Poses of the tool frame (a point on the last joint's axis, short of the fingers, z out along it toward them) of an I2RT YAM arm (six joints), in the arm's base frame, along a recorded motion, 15 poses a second.
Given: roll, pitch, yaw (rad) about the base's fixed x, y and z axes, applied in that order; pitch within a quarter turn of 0, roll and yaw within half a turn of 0; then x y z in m.
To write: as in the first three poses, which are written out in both.
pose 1, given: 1.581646 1.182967 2.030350 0.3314 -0.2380 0.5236
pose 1, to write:
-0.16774 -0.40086 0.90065 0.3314
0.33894 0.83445 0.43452 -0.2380
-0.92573 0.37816 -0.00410 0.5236
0 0 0 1

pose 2, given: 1.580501 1.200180 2.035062 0.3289 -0.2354 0.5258
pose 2, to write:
-0.16218 -0.40867 0.89816 0.3289
0.32385 0.83775 0.43966 -0.2354
-0.93210 0.36217 -0.00351 0.5258
0 0 0 1

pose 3, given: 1.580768 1.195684 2.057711 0.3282 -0.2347 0.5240
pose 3, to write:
-0.17143 -0.42653 0.88808 0.3282
0.32380 0.82695 0.45968 -0.2347
-0.93047 0.36636 -0.00365 0.5240
0 0 0 1

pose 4, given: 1.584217 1.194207 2.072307 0.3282 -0.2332 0.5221
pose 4, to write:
-0.17680 -0.43525 0.88278 0.3282
0.32247 0.82179 0.46976 -0.2332
-0.92992 0.36772 -0.00494 0.5221
0 0 0 1

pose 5, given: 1.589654 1.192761 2.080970 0.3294 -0.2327 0.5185
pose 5, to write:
-0.18024 -0.43731 0.88106 0.3294
0.32209 0.82011 0.47295 -0.2327
-0.92939 0.36903 -0.00696 0.5185
0 0 0 1

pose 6, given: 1.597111 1.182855 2.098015 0.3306 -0.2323 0.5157
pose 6, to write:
-0.19033 -0.44284 0.87617 0.3306
0.32692 0.81295 0.48191 -0.2323
-0.92569 0.37815 -0.00995 0.5157
0 0 0 1

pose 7, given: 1.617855 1.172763 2.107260 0.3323 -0.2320 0.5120
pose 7, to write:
-0.19811 -0.43019 0.88073 0.3323
0.33316 0.81549 0.47326 -0.2320
-0.92183 0.38718 -0.01823 0.5120
0 0 0 1

